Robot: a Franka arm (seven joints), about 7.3 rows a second.
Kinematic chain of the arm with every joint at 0, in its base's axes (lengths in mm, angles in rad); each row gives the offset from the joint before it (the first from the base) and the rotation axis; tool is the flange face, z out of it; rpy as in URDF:
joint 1: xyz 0 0 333 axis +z
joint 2: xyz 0 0 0 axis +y
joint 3: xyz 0 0 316 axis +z
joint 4: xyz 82.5 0 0 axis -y
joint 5: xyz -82.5 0 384 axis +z
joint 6: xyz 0 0 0 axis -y
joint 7: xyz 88 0 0 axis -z
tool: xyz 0 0 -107 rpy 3.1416 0 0
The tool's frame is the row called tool.
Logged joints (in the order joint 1, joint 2, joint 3, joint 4, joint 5, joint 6, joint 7), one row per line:
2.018, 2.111, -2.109, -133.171, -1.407, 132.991, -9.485
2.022, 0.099, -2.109, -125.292, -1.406, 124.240, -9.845
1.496, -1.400, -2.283, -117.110, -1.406, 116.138, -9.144
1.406, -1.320, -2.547, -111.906, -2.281, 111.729, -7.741
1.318, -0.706, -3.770, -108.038, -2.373, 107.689, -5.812
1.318, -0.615, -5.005, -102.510, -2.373, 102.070, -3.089
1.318, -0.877, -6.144, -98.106, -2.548, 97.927, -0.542
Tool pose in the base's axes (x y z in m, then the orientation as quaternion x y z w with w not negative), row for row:
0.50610, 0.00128, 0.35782, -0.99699, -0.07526, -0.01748, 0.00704
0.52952, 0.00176, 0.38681, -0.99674, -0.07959, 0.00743, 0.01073
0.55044, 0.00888, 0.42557, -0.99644, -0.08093, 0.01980, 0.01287
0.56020, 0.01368, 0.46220, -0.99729, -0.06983, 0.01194, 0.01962
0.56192, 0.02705, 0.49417, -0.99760, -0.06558, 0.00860, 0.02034
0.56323, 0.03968, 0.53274, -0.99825, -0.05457, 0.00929, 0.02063
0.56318, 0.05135, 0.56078, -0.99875, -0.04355, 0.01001, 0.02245
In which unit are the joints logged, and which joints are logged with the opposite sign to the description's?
The joints are logged in degrees. Opposite sign: joint 1, joint 2, joint 3, joint 5.
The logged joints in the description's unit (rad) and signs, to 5 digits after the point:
-0.03522, -0.03684, 0.03681, -2.32427, 0.02456, 2.32113, -0.16554
-0.03529, -0.00173, 0.03681, -2.18676, 0.02454, 2.16840, -0.17183
-0.02611, 0.02443, 0.03985, -2.04396, 0.02454, 2.02699, -0.15959
-0.02454, 0.02304, 0.04445, -1.95313, 0.03981, 1.95004, -0.13511
-0.02300, 0.01232, 0.06580, -1.88562, 0.04142, 1.87953, -0.10144
-0.02300, 0.01073, 0.08735, -1.78914, 0.04142, 1.78146, -0.05391
-0.02300, 0.01531, 0.10723, -1.71227, 0.04447, 1.70915, -0.00946

